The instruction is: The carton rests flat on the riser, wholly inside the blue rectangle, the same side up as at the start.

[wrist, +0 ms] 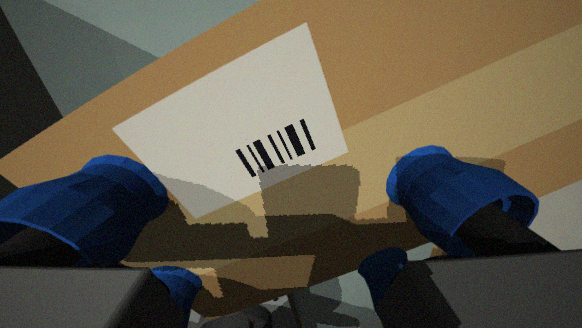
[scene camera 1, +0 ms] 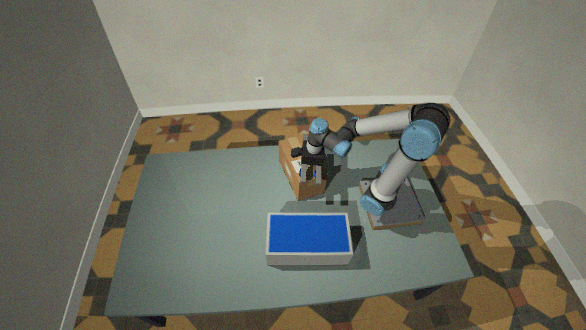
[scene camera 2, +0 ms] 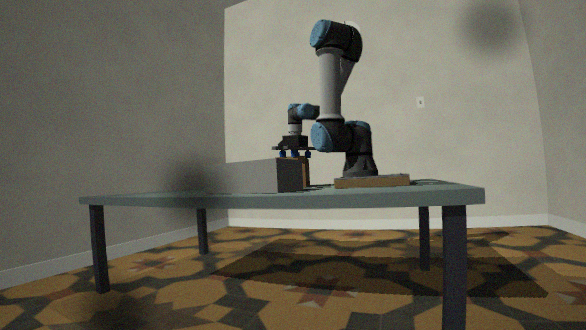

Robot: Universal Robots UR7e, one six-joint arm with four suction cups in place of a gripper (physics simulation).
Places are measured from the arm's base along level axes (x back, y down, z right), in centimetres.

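Pixels of known places: hand at its tool point: (wrist: 283, 226); arm's base at its link origin: (wrist: 236, 319) (scene camera 2: 360, 176).
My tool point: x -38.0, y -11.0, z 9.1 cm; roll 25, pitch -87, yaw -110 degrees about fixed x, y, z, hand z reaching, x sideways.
Note:
For each thing: its top centre in the pictures, then the offset to it from my tool point.
- brown carton at its top centre: (wrist: 379, 165) (scene camera 1: 301, 156) (scene camera 2: 293, 158) dx -4.3, dy -0.7, dz +4.5 cm
- white barcode label at its top centre: (wrist: 238, 140) dx -5.5, dy -0.7, dz -1.9 cm
- low white riser at its top centre: (scene camera 2: 252, 162) (scene camera 1: 308, 233) dx +1.5, dy +3.0, dz -35.9 cm
- blue rectangle at its top centre: (scene camera 1: 308, 233) dx +1.5, dy +3.0, dz -35.9 cm
The brown carton (scene camera 1: 310, 192) (scene camera 2: 305, 170) (wrist: 407, 61) stands on the table behind the riser, with a white barcode label (wrist: 227, 118) on its top face. My suction gripper (scene camera 1: 311, 174) (scene camera 2: 295, 154) (wrist: 277, 228) hangs just above the carton's top, its blue cups very close to the cardboard, and holds nothing. The low white riser (scene camera 1: 309, 259) (scene camera 2: 245, 176) stands in front of the carton; the blue rectangle (scene camera 1: 307, 233) on its top is bare. In the side view the riser hides most of the carton.
The arm's base sits on a grey plate over a wooden block (scene camera 1: 403, 209) (scene camera 2: 371, 180), right of the carton and riser. The grey-green table (scene camera 1: 196, 230) (scene camera 2: 286, 200) stands on a patterned floor between plain walls.

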